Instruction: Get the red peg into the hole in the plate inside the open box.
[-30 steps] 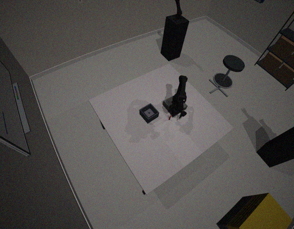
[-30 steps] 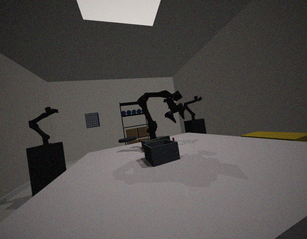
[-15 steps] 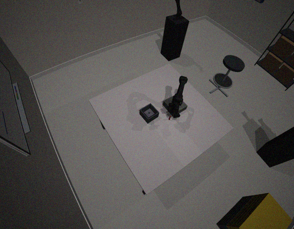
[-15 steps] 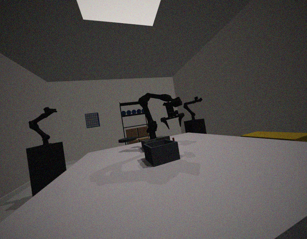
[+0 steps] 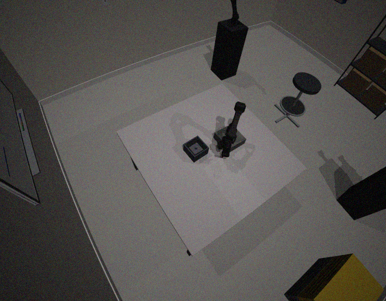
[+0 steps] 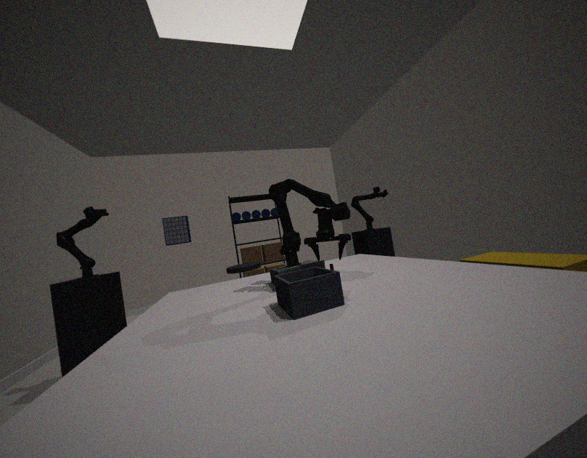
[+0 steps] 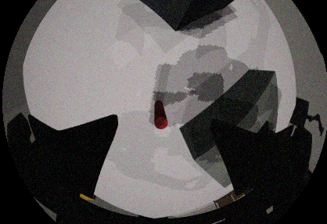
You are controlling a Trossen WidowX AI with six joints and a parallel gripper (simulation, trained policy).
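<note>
My gripper tip is now 6 cm above the red peg and 1 cm to the right of it. The rest, counted from my gripper tip: grey plate (17 cm ahead, 16 cm to the right, 5 cm below); dark box (17 cm ahead, 16 cm to the right, 7 cm below).
</note>
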